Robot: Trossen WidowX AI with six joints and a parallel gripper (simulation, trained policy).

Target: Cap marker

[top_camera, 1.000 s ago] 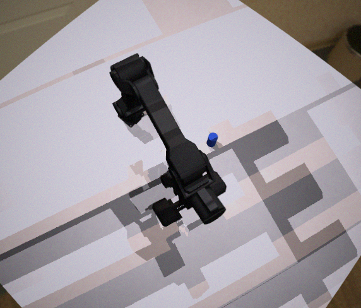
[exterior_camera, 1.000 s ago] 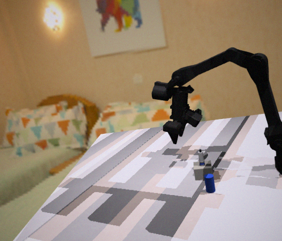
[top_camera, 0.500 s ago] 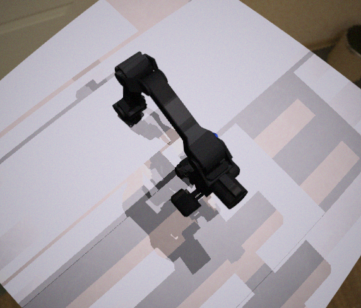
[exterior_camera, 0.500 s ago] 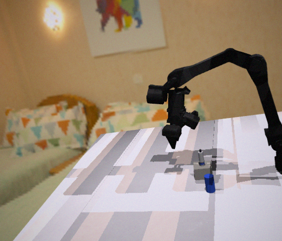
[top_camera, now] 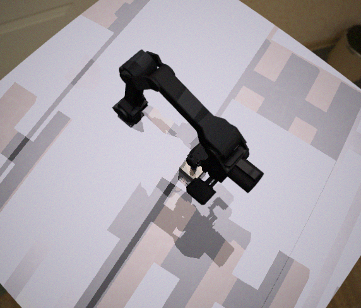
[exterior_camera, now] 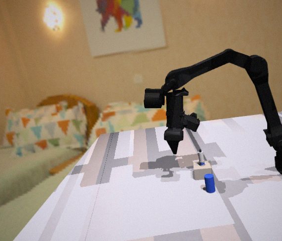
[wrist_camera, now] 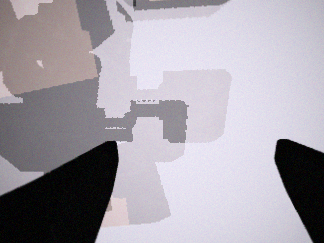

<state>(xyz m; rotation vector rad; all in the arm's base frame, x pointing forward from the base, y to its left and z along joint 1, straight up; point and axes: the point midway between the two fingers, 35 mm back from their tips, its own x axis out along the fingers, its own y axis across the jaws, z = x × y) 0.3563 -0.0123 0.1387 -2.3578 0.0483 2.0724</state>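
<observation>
Right now the blue cap is 12 cm to the left of my gripper tip, 10 cm behind it and 8 cm below it. From my gripper tip the other things lie so: holder block (9 cm behind, 8 cm below, 1 cm to the left).
</observation>
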